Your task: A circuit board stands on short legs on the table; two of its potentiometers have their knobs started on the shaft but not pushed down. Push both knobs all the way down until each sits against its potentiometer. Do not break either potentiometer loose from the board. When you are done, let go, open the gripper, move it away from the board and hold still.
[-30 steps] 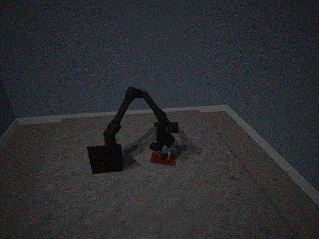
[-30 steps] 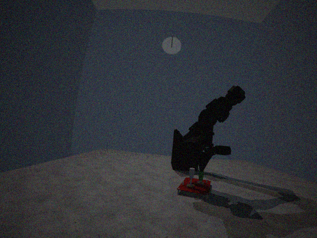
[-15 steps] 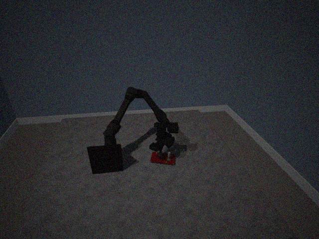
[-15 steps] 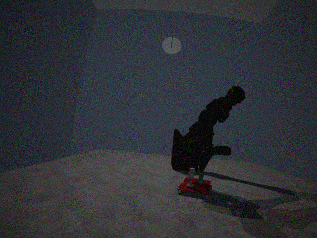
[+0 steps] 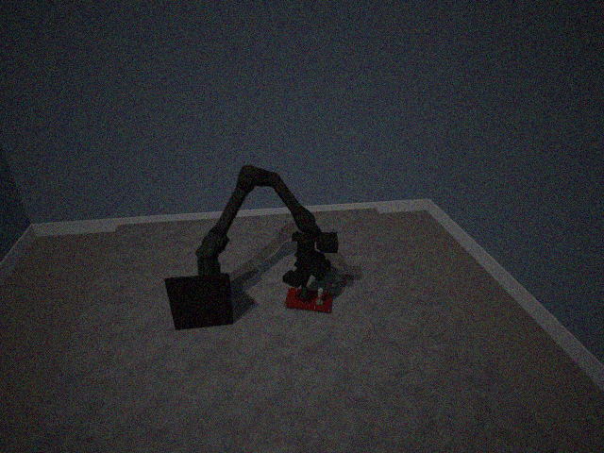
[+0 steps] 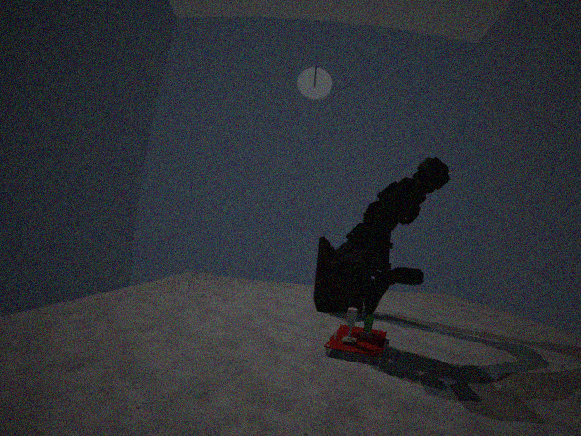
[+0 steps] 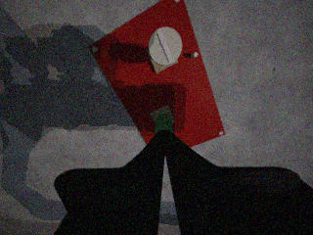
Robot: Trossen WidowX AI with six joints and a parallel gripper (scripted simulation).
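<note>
Now: gripper tip 1 cm above the green knob. From my gripper tip the other things lie so: grey knob (4 cm ahead, 5 cm to the right, 1 cm above).
</note>
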